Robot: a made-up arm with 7 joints. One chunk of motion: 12 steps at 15 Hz.
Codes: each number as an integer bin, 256 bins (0 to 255) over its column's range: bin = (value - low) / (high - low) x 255, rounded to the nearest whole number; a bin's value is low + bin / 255 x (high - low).
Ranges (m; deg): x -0.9..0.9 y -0.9..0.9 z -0.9..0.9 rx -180..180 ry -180..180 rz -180..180
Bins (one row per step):
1: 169 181 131 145 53 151
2: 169 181 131 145 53 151
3: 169 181 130 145 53 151
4: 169 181 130 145 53 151
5: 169 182 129 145 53 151
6: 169 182 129 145 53 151
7: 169 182 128 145 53 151
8: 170 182 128 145 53 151
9: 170 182 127 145 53 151
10: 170 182 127 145 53 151
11: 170 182 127 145 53 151
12: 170 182 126 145 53 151
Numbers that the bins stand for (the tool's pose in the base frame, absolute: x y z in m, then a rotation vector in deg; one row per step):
1: 0.2929 0.3776 0.0247 24.71 -105.18 33.18
2: 0.2929 0.3776 0.0247 24.71 -105.18 33.18
3: 0.2929 0.3776 0.0176 24.71 -105.18 33.18
4: 0.2929 0.3776 0.0176 24.71 -105.18 33.18
5: 0.2929 0.3847 0.0106 24.71 -105.18 33.18
6: 0.2929 0.3847 0.0106 24.71 -105.18 33.18
7: 0.2929 0.3847 0.0035 24.71 -105.18 33.18
8: 0.3000 0.3847 0.0035 24.71 -105.18 33.18
9: 0.3000 0.3847 -0.0035 24.71 -105.18 33.18
10: 0.3000 0.3847 -0.0035 24.71 -105.18 33.18
11: 0.3000 0.3847 -0.0035 24.71 -105.18 33.18
12: 0.3000 0.3847 -0.0106 24.71 -105.18 33.18

